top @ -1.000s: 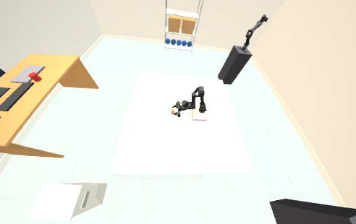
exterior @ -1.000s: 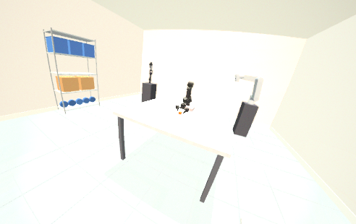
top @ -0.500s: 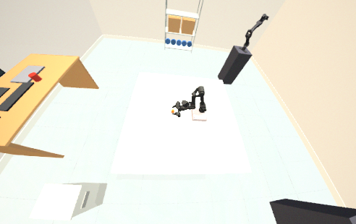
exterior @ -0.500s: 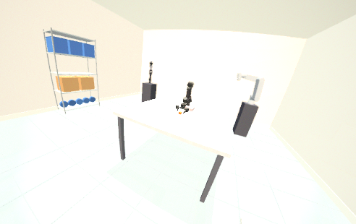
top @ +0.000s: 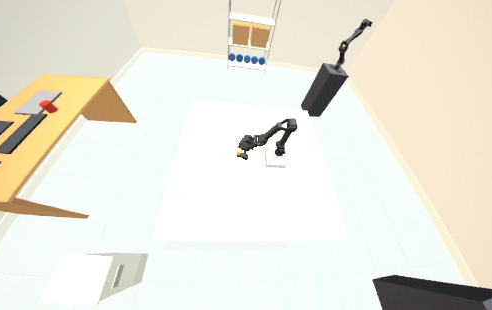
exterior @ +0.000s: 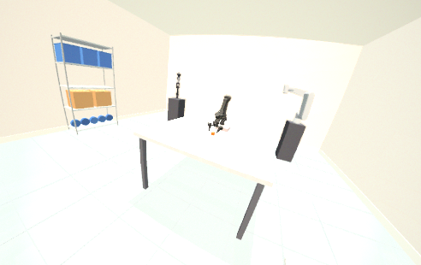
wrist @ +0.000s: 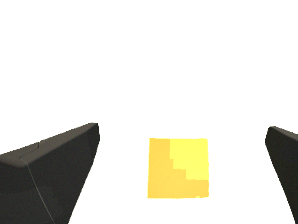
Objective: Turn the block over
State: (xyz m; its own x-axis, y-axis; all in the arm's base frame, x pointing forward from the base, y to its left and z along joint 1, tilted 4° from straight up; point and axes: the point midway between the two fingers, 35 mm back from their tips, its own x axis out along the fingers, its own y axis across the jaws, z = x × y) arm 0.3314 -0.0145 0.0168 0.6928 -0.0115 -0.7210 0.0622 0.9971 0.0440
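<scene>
Now: gripper tip 20 mm past the block, 20 mm above it and 10 mm to the right of it.
</scene>
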